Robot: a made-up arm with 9 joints.
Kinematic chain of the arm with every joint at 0, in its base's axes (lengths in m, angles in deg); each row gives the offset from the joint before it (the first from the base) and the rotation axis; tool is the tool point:
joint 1: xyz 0 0 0.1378 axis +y
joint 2: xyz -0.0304 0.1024 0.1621 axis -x
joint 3: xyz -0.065 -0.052 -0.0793 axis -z
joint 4: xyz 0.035 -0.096 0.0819 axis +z
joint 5: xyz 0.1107 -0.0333 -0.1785 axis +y
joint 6: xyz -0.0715 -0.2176 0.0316 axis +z
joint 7: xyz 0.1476 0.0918 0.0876 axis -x
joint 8: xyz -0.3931 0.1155 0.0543 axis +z
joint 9: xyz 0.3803 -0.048 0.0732 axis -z
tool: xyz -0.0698 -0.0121 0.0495
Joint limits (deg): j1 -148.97..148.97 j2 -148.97..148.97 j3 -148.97..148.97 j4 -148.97..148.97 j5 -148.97..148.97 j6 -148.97..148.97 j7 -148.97..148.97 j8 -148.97..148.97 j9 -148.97..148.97
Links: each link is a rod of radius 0.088 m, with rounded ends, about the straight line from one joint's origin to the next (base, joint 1, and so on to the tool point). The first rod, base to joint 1, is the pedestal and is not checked.
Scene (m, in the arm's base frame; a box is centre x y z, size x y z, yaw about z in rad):
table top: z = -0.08
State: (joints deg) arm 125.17 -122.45 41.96 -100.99 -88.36 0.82 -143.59 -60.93 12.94
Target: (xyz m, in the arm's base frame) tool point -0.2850 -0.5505 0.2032
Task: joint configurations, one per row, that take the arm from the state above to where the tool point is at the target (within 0.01 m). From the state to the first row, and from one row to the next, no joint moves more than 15 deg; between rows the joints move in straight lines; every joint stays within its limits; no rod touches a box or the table.
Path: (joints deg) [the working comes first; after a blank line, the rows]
Joints at the target: 100.33 -11.67 1.80 -62.09 -145.37 14.47 -142.16 -97.13 1.28
Straight joint move there: clear.

1: 122.06 -108.60 36.94 -96.13 -95.49 2.53 -143.41 -65.45 11.48
2: 118.96 -94.75 31.92 -91.27 -102.61 4.23 -143.23 -69.98 10.03
3: 115.85 -80.91 26.90 -86.40 -109.74 5.94 -143.05 -74.50 8.57
4: 112.75 -67.06 21.88 -81.54 -116.86 7.65 -142.88 -79.03 7.11
5: 109.64 -53.21 16.86 -76.68 -123.99 9.35 -142.70 -83.55 5.65
6: 106.54 -39.36 11.84 -71.82 -131.11 11.06 -142.52 -88.08 4.20
7: 103.43 -25.51 6.82 -66.95 -138.24 12.77 -142.34 -92.60 2.74
8: 100.33 -11.67 1.80 -62.09 -145.37 14.47 -142.16 -97.13 1.28

